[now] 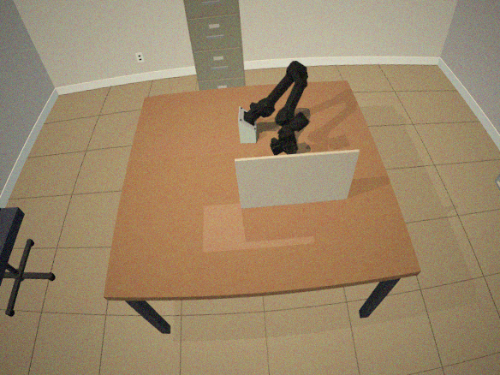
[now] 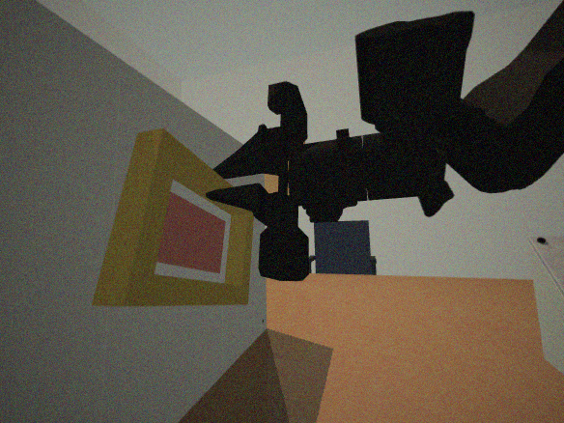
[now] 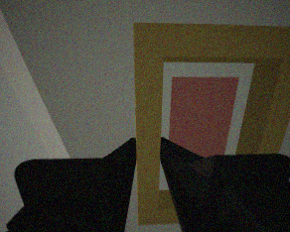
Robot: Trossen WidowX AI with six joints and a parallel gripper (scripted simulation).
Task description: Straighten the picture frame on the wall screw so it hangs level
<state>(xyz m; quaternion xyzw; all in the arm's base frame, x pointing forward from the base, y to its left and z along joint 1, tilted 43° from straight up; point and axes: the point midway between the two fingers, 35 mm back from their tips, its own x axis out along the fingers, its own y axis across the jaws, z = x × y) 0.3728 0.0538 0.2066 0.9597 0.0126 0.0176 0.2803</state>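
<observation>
The picture frame is 5 cm below my gripper tip, 1 cm to the left of it and 1 cm ahead of it. From my gripper tip the other things lie so: grey wall panel (7 cm below, 2 cm ahead, 1 cm to the left).
</observation>
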